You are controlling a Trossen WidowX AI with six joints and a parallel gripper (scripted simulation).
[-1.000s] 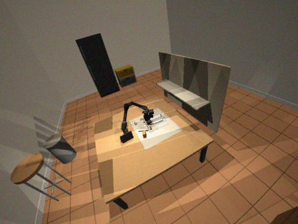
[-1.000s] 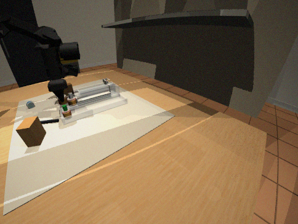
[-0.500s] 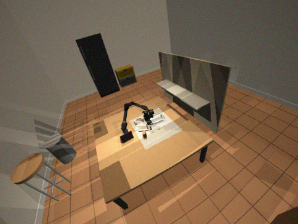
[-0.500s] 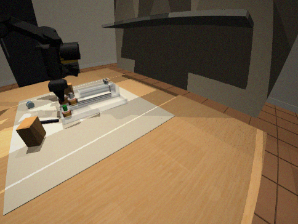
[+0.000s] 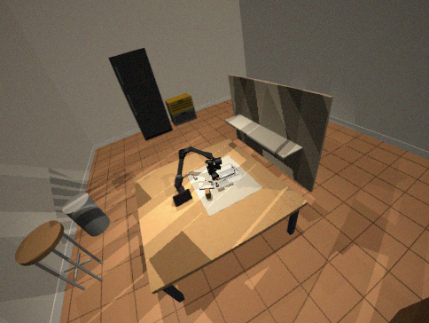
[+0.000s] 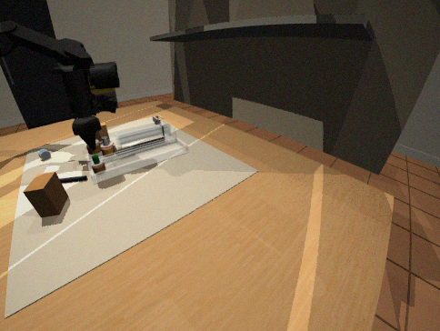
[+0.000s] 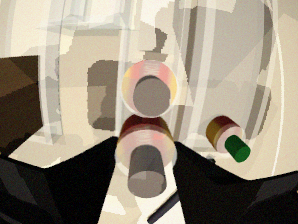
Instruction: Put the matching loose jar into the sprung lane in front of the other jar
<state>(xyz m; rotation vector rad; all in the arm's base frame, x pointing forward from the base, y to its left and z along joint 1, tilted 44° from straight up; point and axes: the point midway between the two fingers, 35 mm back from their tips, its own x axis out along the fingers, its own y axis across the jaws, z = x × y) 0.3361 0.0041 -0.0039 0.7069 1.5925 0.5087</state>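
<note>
My gripper tip is now 5 cm short of the pale mat, 5 cm above it and 2 cm to the left of it. Also, from my gripper tip: pusher plate 15 cm ahead, 1 cm to the left; then thin black stick 11 cm behind, 4 cm to the right, 4 cm below.
</note>
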